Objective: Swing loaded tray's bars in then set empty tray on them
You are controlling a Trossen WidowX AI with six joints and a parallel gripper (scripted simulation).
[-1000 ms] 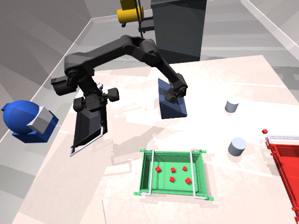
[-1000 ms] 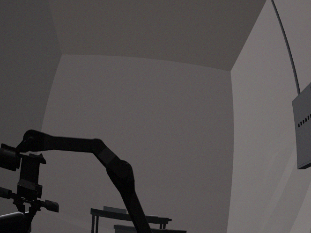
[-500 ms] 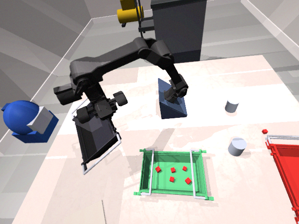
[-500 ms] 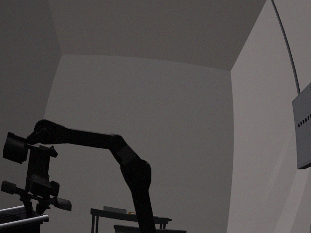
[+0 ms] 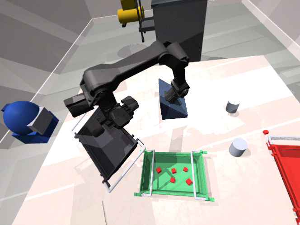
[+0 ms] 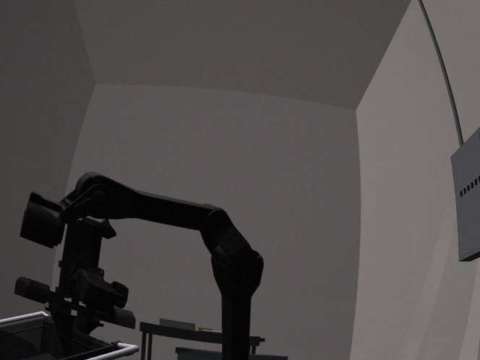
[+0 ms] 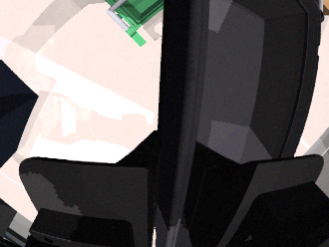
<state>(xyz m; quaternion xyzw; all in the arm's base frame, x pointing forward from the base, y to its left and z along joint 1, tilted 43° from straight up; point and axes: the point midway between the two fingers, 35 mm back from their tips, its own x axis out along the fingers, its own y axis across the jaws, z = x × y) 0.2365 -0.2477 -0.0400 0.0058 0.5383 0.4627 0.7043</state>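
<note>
My gripper tip is now 50 mm short of the black tray and 60 mm to the left of it. The rest, counted from my gripper tip: red block: 40 mm behind, 630 mm to the left, 190 mm below.
</note>
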